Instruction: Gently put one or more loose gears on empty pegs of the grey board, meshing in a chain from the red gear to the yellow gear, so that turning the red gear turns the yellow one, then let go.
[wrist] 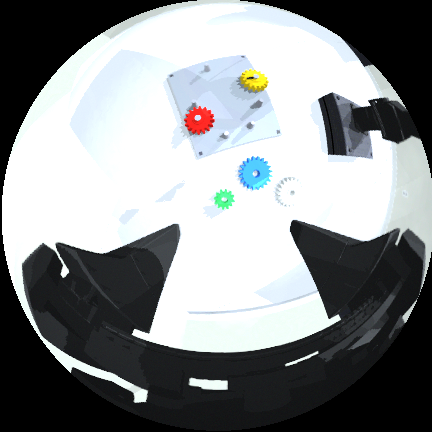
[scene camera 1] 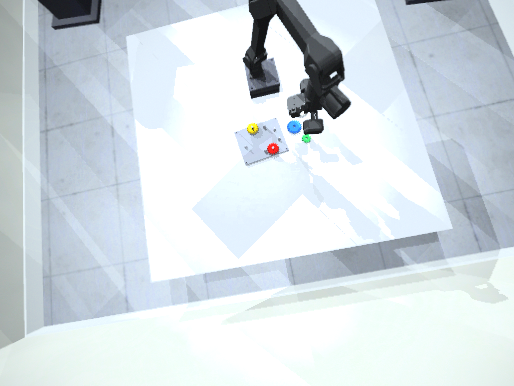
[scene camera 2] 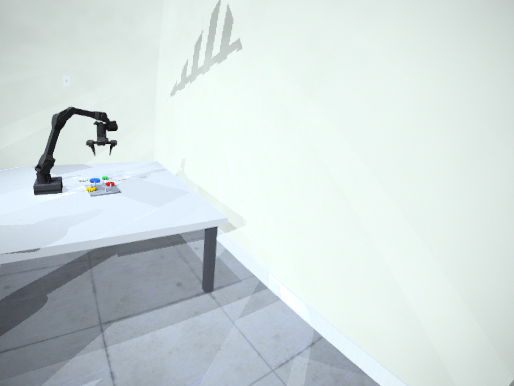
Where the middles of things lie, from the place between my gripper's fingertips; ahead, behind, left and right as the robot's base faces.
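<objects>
Blue gear [wrist: 259, 164]: 5 cm behind my hand, 3 cm to the right, 16 cm below. Grey board [scene camera 1: 256, 143]: 18 cm to the right of my hand, 16 cm below.
</objects>
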